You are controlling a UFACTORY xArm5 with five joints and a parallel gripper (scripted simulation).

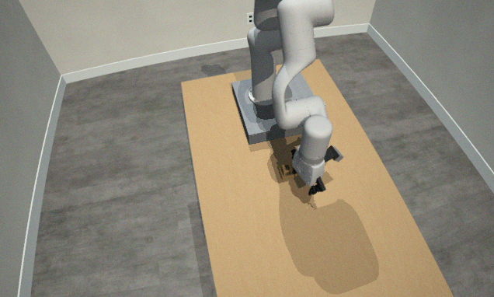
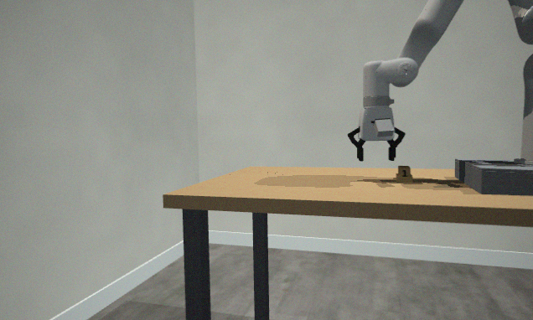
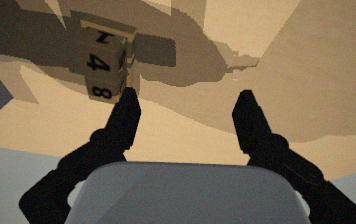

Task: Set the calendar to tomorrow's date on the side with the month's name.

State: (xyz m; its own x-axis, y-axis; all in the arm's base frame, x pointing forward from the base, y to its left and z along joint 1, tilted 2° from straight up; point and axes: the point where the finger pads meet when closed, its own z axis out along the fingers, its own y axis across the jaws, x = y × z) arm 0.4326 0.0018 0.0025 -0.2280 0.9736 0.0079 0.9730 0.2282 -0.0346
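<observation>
Right now my hand is 80 mm past the wooden cube, 30 mm to the left of it and 40 mm above it. Also, from my hand: wooden tray (80 mm behind, 10 mm to the right, 60 mm below).
</observation>
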